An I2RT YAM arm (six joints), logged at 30 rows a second.
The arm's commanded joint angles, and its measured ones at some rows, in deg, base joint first. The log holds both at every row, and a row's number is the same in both.
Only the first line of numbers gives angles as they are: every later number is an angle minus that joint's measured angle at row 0.
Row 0, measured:
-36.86 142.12 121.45 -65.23 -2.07 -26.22
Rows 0 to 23, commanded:
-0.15 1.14 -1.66 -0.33 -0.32 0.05
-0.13 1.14 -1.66 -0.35 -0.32 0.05
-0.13 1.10 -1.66 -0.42 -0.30 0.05
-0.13 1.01 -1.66 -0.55 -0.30 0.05
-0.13 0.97 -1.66 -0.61 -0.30 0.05
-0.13 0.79 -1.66 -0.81 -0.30 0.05
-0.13 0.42 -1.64 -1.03 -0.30 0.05
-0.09 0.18 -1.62 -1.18 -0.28 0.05
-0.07 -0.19 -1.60 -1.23 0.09 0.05
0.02 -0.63 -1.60 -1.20 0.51 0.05
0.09 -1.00 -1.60 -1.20 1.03 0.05
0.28 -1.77 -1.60 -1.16 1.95 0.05
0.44 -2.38 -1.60 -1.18 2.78 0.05
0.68 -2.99 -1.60 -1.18 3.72 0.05
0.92 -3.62 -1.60 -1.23 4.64 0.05
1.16 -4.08 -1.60 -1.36 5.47 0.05
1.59 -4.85 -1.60 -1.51 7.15 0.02
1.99 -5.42 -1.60 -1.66 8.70 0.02
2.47 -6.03 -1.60 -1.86 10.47 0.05
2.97 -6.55 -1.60 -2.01 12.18 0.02
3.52 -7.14 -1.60 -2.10 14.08 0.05
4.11 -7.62 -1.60 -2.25 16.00 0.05
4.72 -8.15 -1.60 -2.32 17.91 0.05
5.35 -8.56 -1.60 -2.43 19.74 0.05
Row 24, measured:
2.71 -3.21 -1.64 -2.14 10.32 0.02
